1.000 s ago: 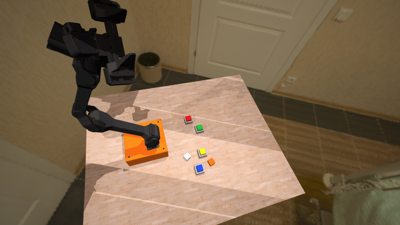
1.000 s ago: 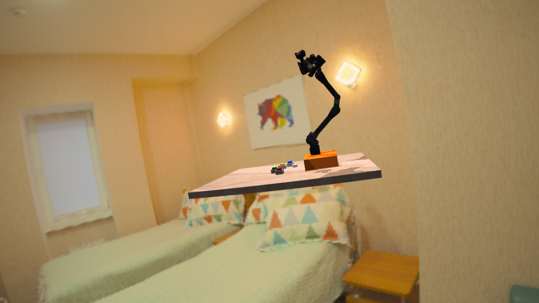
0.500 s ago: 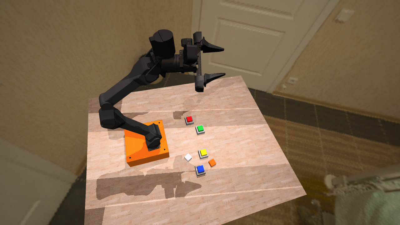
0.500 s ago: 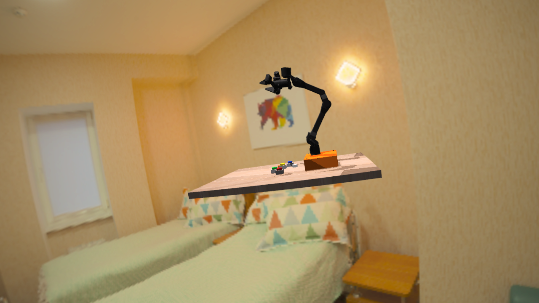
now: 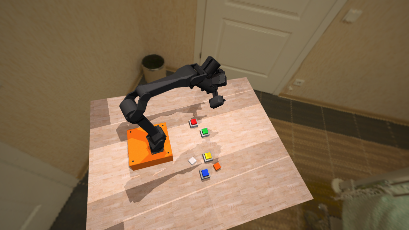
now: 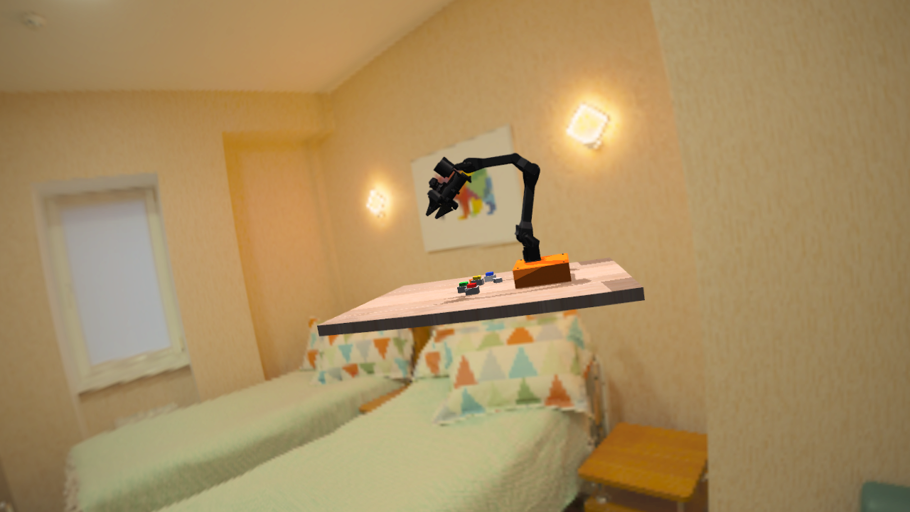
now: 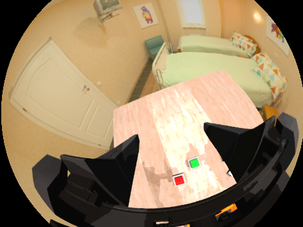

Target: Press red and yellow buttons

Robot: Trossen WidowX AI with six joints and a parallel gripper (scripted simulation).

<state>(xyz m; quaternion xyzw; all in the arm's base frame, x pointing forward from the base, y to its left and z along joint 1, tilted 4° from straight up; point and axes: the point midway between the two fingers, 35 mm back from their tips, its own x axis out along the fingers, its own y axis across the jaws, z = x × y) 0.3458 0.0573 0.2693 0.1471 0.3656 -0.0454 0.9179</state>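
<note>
Now: the red button 12 cm behind my gripper tip, 4 cm to the left of it and 29 cm below it. Round my gripper tip: orange block: 9 cm behind, 26 cm to the right, 31 cm below; then green button: 8 cm behind, 4 cm to the right, 29 cm below; then yellow button: 12 cm behind, 19 cm to the right, 29 cm below.
</note>
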